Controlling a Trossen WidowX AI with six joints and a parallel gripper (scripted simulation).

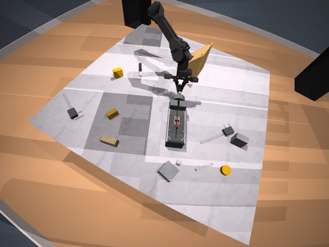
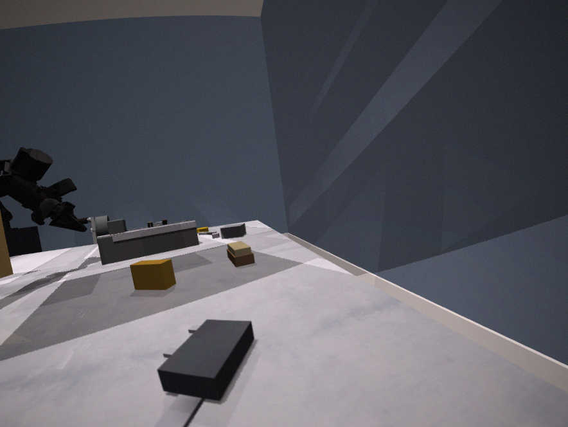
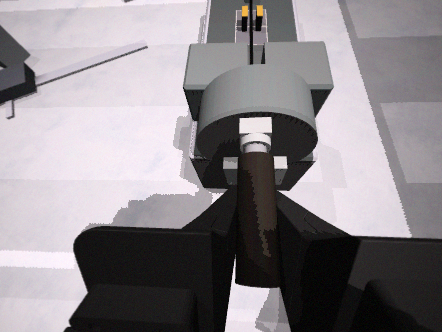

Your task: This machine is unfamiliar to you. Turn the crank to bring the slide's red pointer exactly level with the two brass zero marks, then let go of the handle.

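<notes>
Right now the dark brown crank handle is 30 mm above my gripper tip, 10 mm to the right of it and 10 mm behind it. The rest, counted from my gripper tip: tan block: 410 mm ahead, 180 mm to the right, 80 mm below; yellow cube: 450 mm to the right, 60 mm below, 10 mm ahead; red pointer: 190 mm ahead, 90 mm to the left, 10 mm below.
</notes>
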